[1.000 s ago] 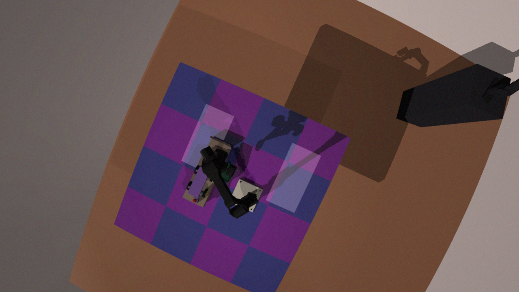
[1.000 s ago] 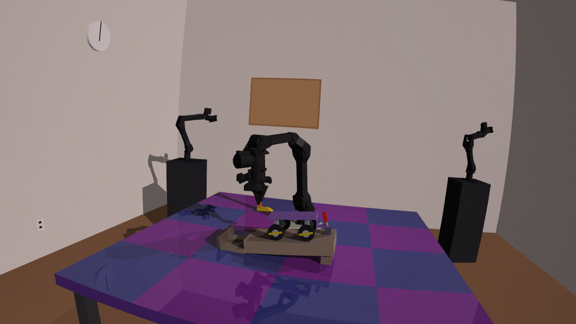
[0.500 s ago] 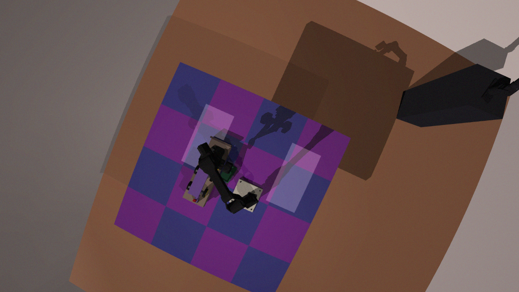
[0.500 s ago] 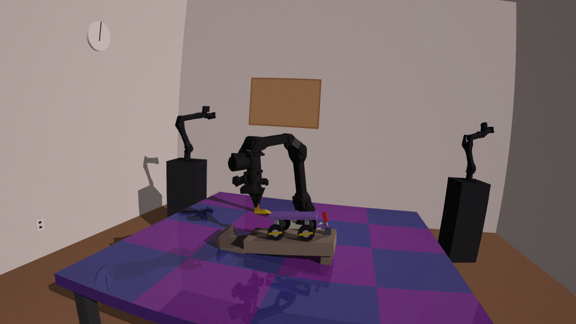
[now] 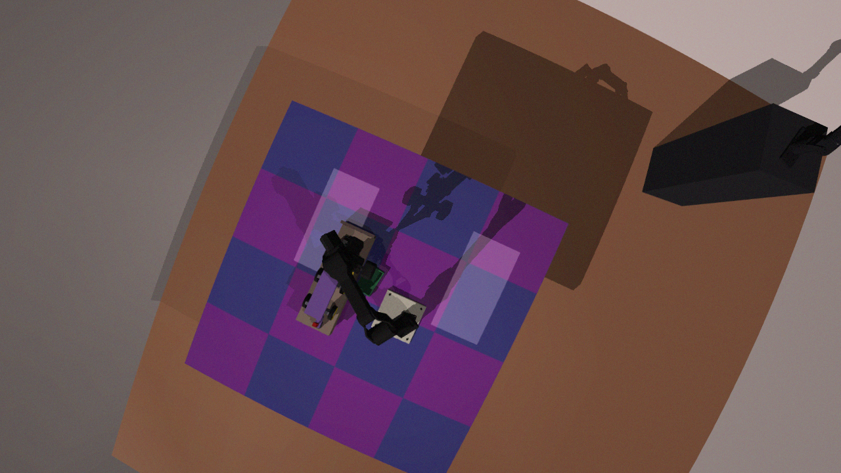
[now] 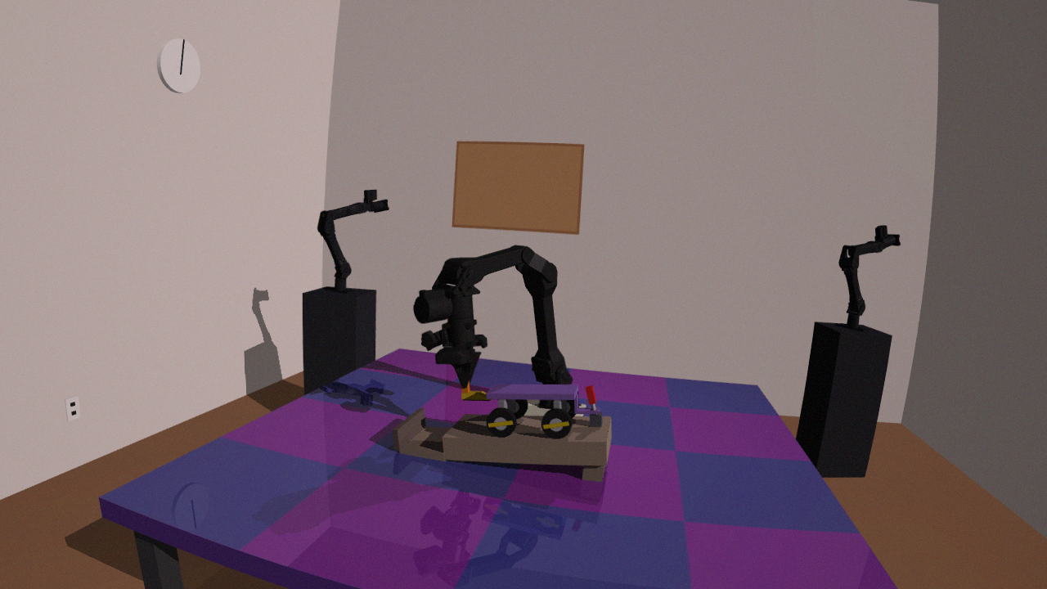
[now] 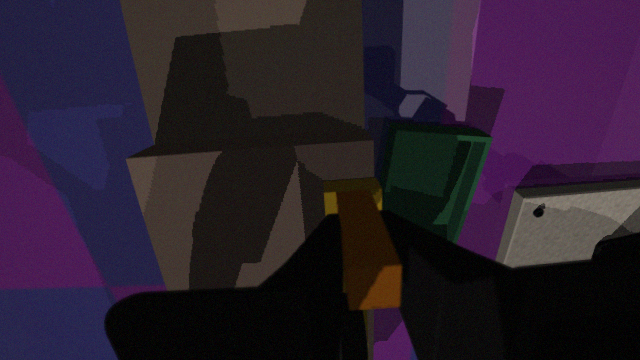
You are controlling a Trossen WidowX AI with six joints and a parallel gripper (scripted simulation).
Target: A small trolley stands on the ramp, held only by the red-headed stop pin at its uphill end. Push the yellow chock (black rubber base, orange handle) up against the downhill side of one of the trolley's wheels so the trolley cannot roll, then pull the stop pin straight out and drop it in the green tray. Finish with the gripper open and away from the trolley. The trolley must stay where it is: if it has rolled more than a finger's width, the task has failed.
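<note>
My gripper tip is now 70 mm short of the red-headed stop pin, 280 mm to the right of it and 10 mm below it. From my gripper tip the other things lie so: raised lip (40 mm ahead, 120 mm to the right, 100 mm below); then green tray (60 mm behind, 70 mm to the left, 130 mm below); then yellow chock (20 mm to the left, 10 mm below).
</note>
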